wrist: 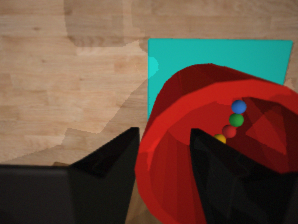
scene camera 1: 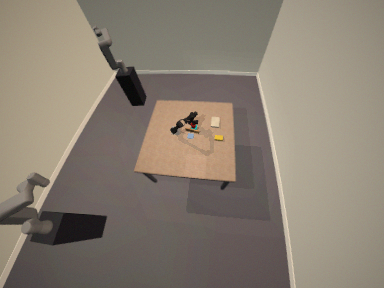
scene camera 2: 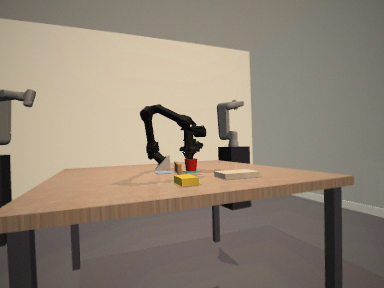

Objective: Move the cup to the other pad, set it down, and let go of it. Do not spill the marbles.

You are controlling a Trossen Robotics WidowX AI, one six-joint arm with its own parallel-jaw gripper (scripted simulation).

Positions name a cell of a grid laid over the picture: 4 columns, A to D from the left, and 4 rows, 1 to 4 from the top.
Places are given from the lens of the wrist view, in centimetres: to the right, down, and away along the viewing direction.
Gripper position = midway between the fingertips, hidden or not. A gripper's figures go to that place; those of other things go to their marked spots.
my gripper (wrist: C3): 1, 1, 12
cup (wrist: C2): 2, 0, 8
teal pad (wrist: D2): 7, -3, 14
The marked spots on the cup and the teal pad are 9 cm apart.
